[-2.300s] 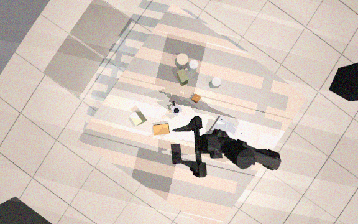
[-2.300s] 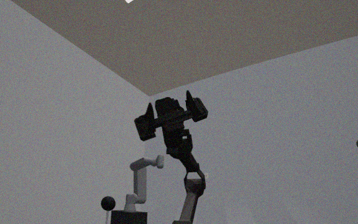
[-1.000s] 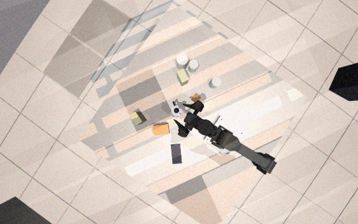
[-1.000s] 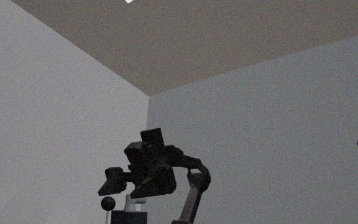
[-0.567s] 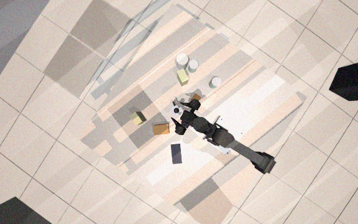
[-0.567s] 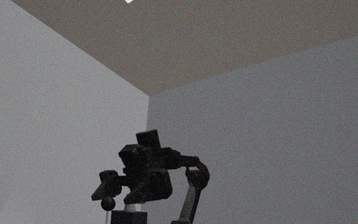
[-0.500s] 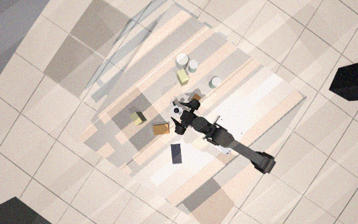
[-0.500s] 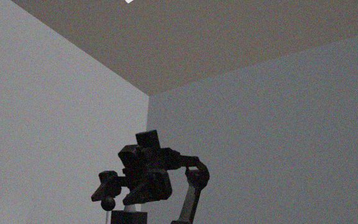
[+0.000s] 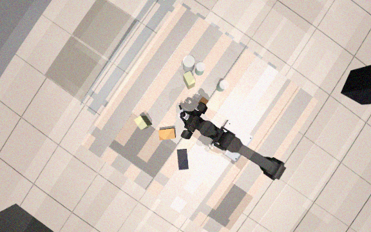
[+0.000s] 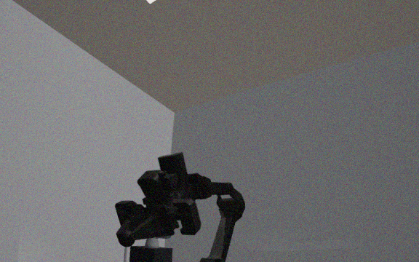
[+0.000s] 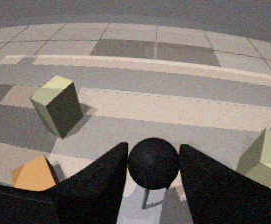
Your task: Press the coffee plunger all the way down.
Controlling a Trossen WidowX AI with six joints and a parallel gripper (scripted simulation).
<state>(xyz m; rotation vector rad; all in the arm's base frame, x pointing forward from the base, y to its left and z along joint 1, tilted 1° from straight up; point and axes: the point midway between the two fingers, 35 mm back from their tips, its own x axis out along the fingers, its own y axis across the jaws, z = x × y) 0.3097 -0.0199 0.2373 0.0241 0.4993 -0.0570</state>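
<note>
Now: the coffee press 130 mm below my gripper tip and 10 mm to the right of it. From my gripper tip the other things lie so: dark flat slab: 300 mm to the left, 240 mm below, 150 mm behind.
</note>
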